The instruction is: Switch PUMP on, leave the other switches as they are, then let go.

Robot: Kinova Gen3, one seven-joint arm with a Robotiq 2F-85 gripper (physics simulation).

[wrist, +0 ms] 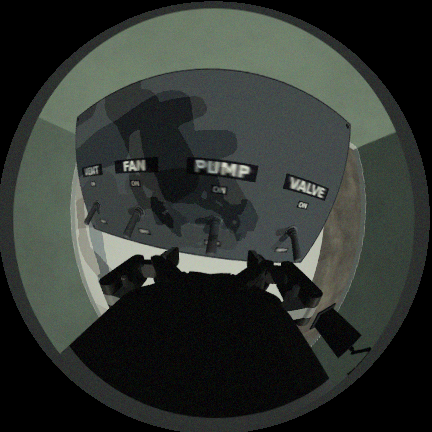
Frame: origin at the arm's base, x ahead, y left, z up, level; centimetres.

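Where they show: gripper, fingertip midpoint: (212, 256).
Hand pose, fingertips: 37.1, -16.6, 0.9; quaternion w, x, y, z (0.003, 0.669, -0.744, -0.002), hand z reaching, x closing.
Observation:
Things, the pixels of their top centre, and the offset from my fingertips, as dx, dy, dz. "spot": a spot on its surface instead. Level surfaces: height alone.
- PUMP lever, surface spot: (212, 237) spot: +2.4, -0.2, -0.1
- PUMP label, middle of its top: (221, 166) +10.3, -1.8, +1.2
- mark, surface spot: (219, 190) spot: +7.9, -1.4, -0.6
- FAN lever, surface spot: (132, 223) spot: +4.7, +11.1, -0.4
- VENT lever, surface spot: (92, 213) spot: +7.1, +22.8, -0.9
- VALVE lever, surface spot: (295, 245) spot: +0.0, -11.6, -0.3
- pale surface, its level: dz -12.1
A dark grey panel (280, 120) carries a row of toggle switches. The PUMP lever (212, 237) stands under the PUMP label (222, 170) and points down, away from its ON mark (219, 190). The FAN lever (132, 223) and the VENT lever (92, 213) are to its left, the VALVE lever (295, 245) to its right; these also point down, away from their ON marks. My gripper (212, 256) is open and empty. In the view its fingertips lie just below the PUMP lever, one to each side; the remaining distance to the lever is hard to tell.
The arm's shadow falls across the panel. A pale surface (197, 260) shows below the panel, and a brown surface (345, 220) at the right. Green walls (215, 40) surround the scene. A dark flat object (337, 331) with a thin bracket is at the lower right.

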